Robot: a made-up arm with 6 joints. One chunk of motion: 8 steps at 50 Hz.
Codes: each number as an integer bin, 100 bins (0 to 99) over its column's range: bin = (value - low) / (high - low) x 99, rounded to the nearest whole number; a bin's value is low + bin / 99 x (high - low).
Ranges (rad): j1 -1.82..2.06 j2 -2.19..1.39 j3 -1.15..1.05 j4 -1..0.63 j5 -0.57..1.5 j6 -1.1..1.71
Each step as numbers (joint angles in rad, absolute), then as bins.
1 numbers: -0.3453 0.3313 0.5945 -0.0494 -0.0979 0.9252
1 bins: 38 70 79 58 23 71
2 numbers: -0.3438 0.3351 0.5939 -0.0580 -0.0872 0.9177
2 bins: 38 70 78 57 23 71
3 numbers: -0.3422 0.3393 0.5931 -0.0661 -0.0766 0.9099
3 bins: 38 70 78 57 24 71
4 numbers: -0.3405 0.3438 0.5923 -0.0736 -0.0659 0.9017
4 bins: 38 70 78 56 24 71
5 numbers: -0.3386 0.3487 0.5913 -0.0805 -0.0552 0.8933
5 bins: 38 70 78 56 25 70
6 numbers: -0.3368 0.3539 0.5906 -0.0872 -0.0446 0.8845
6 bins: 38 70 78 55 25 70
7 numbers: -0.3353 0.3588 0.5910 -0.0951 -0.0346 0.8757
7 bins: 38 70 78 55 26 70
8 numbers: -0.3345 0.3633 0.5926 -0.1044 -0.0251 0.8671
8 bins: 38 71 78 54 26 69
